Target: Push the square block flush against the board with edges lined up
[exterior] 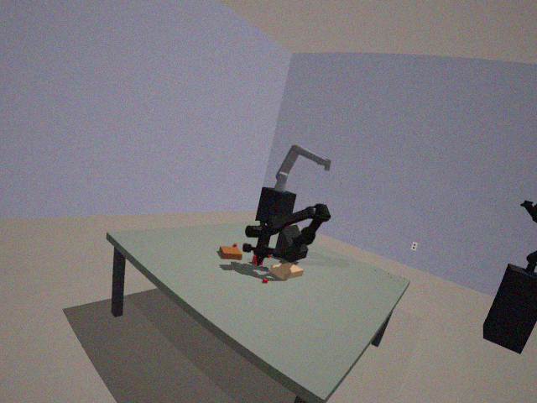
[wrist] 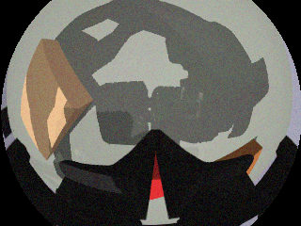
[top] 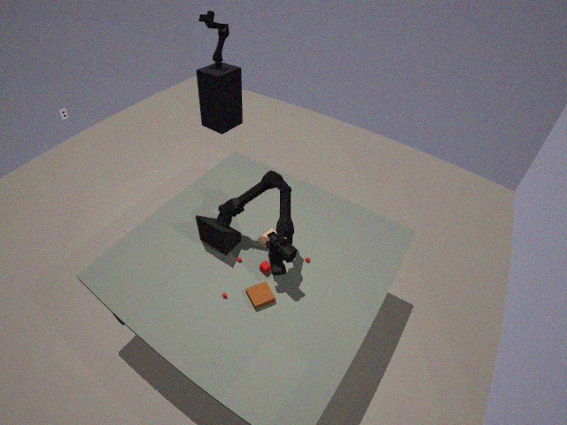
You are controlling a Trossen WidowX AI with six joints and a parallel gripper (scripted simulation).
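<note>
My gripper tip is 17 cm to the left of the square block, 4 cm short of it and 1 cm below it. Also, from my gripper tip: tan board: 12 cm to the left, 9 cm behind, 1 cm above; red cube: 3 cm to the right, 3 cm behind, 1 cm above.
</note>
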